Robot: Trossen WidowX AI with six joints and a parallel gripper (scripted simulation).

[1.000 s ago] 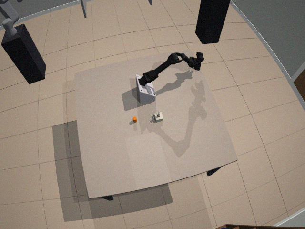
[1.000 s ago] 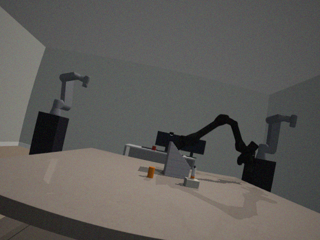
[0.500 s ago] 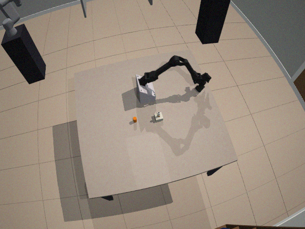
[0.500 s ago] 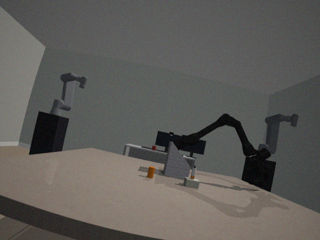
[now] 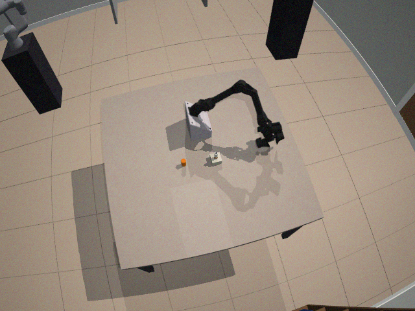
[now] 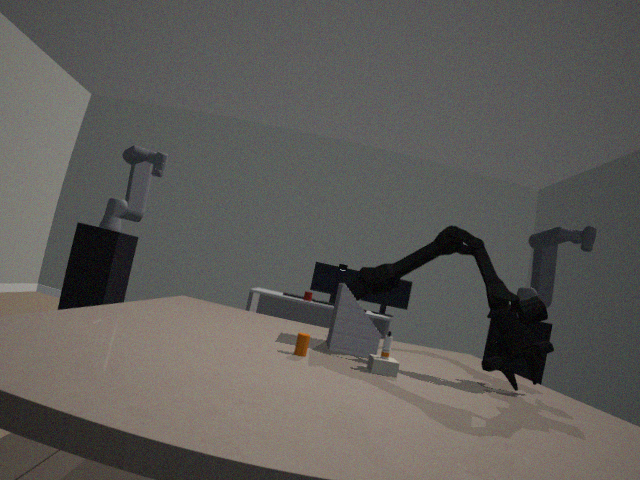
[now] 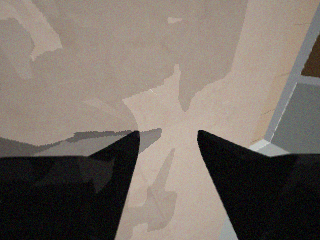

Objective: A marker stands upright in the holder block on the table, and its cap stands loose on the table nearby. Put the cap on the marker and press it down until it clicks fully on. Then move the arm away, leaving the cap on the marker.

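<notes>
Right now the orange cap is 60 cm to the right of my gripper tip, 3 cm behind it and 1 cm above it. From my gripper tip the other things lie so: white holder block (40 cm to the right).
</notes>
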